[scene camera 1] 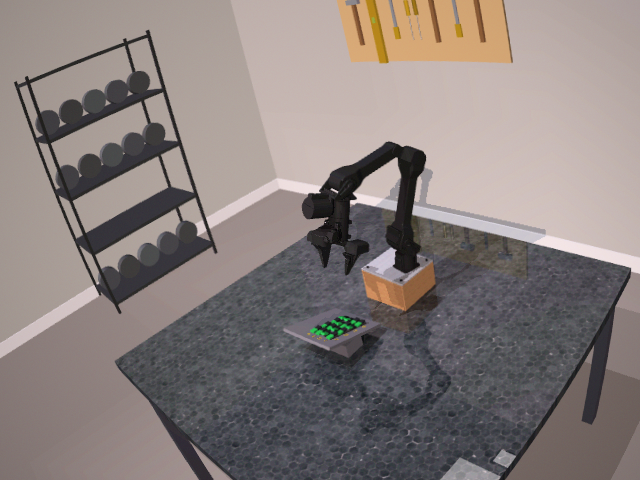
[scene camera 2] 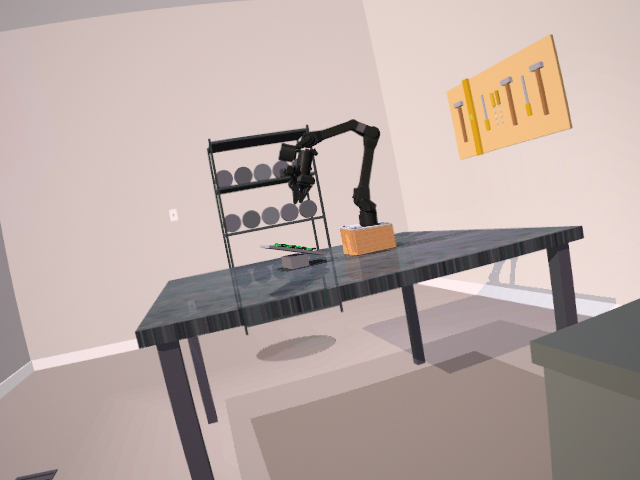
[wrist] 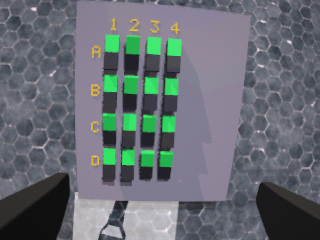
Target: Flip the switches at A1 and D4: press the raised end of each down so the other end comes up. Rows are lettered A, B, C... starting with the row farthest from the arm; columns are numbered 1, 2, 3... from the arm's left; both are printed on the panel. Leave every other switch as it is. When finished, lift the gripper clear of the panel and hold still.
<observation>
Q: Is my gripper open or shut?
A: Open.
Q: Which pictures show my gripper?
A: Scene camera 1, scene camera 2 and the wrist view: all of them.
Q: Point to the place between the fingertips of my gripper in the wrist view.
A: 167,189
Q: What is my gripper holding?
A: Nothing.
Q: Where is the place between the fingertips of my gripper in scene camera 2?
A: At 297,203
</observation>
